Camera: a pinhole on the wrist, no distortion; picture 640 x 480 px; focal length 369.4 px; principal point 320.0 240.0 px. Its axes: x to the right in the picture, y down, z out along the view. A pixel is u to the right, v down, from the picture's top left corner.
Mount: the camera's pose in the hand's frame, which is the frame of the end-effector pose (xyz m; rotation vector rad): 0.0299 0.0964 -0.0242 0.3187 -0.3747 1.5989
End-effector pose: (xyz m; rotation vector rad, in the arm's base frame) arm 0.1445 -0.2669 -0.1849 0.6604 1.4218 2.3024
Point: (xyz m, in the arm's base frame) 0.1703 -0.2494 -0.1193
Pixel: 289 353
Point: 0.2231 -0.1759 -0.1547
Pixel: 244 321
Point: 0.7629 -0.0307 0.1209
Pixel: 535 444
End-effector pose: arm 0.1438 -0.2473 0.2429 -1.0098 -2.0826 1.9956
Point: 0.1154 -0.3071 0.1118
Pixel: 566 172
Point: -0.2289 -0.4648 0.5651
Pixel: 94 225
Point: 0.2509 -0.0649 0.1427
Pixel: behind the camera
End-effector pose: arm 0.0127 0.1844 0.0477 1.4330 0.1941 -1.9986
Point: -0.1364 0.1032 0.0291
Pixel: 243 152
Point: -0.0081 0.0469 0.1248
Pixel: 556 332
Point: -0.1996 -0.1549 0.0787
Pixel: 549 67
